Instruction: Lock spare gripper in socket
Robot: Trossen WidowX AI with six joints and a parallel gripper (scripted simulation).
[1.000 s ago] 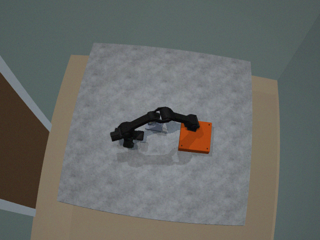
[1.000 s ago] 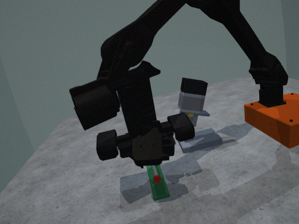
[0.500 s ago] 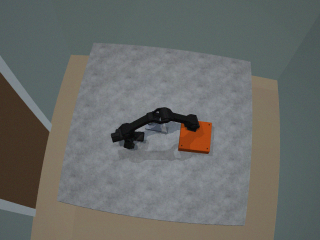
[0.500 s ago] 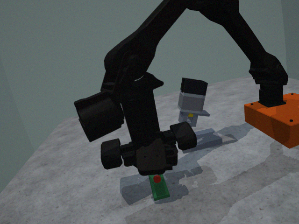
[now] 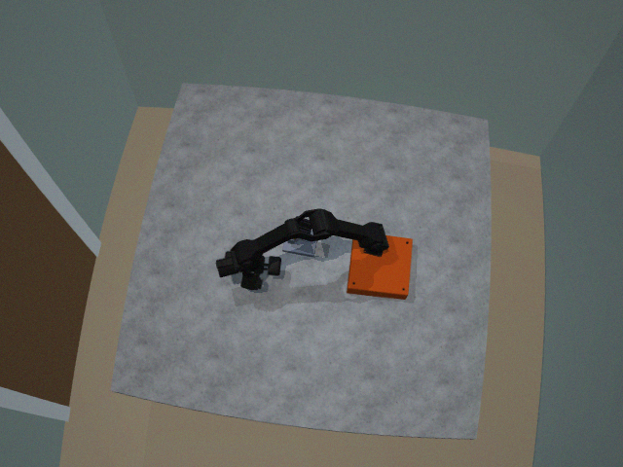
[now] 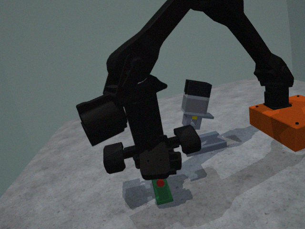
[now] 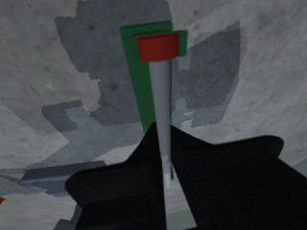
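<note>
My gripper tip is 1 cm to the right of the green cradle and 1 cm below it. From my gripper tip the other things lie so: spare gripper: 12 cm behind, 12 cm to the right, 11 cm above; then grey mount: 12 cm behind, 12 cm to the right, 4 cm above.
</note>
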